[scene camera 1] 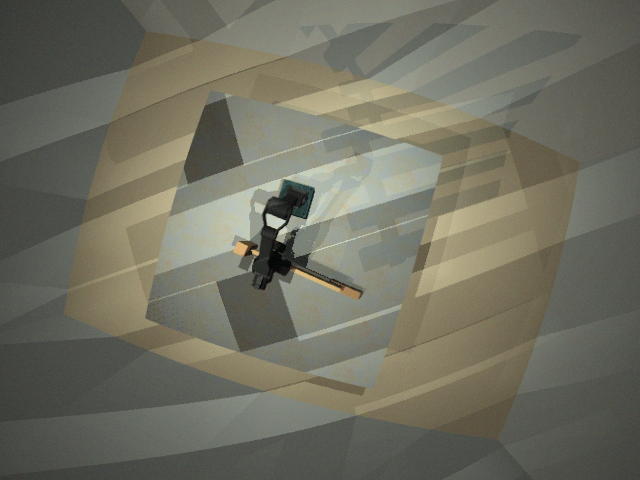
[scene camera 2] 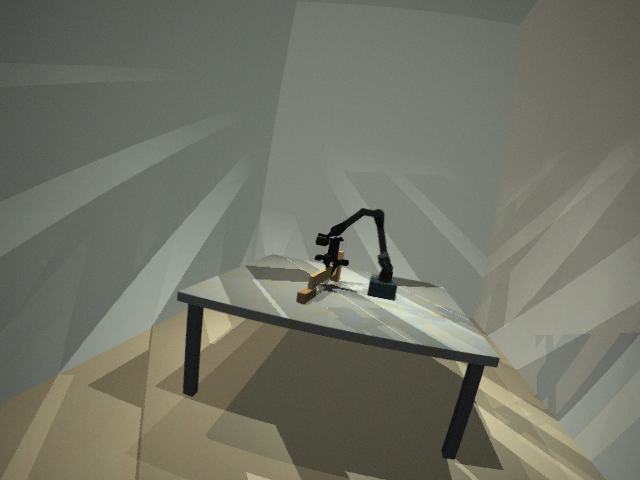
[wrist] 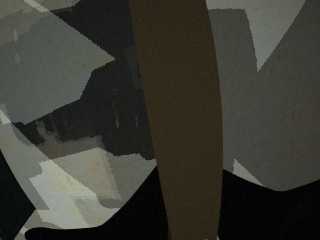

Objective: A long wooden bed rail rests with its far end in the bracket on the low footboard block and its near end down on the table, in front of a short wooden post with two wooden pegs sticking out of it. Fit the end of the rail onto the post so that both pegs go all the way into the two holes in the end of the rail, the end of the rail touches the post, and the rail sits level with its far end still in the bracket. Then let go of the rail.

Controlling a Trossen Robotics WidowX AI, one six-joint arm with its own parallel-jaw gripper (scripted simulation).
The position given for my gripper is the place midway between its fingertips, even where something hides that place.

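Note:
My gripper (wrist: 179,167), visible. Wooden rail (wrist: 177,59), visible too.

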